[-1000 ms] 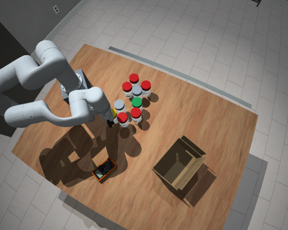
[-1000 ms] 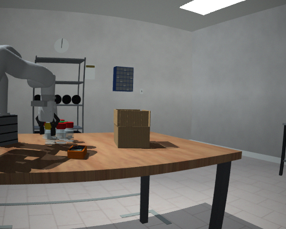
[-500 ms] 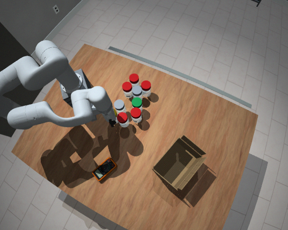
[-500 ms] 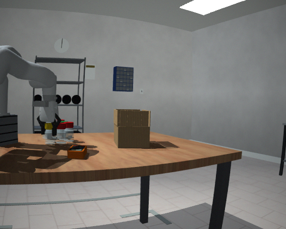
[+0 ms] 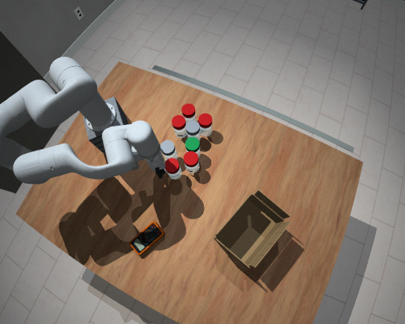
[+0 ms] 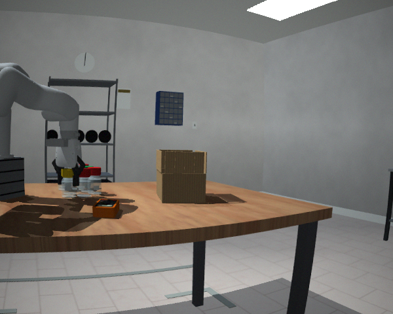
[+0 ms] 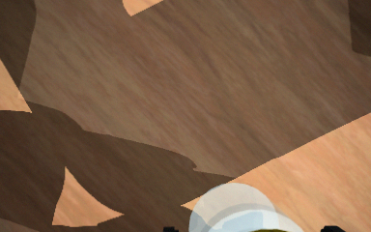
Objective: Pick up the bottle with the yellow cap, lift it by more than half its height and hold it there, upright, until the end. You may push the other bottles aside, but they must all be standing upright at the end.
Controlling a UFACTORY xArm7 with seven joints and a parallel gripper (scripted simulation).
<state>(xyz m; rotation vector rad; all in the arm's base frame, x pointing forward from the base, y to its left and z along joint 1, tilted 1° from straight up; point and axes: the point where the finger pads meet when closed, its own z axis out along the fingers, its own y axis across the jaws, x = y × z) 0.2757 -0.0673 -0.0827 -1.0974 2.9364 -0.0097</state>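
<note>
Now: the yellow-capped bottle 1 cm below my hand. Round my hand: green-capped bottle (11 cm to the left, 10 cm ahead, 1 cm below); orange multimeter (28 cm to the right, 7 cm ahead, 4 cm below).
</note>
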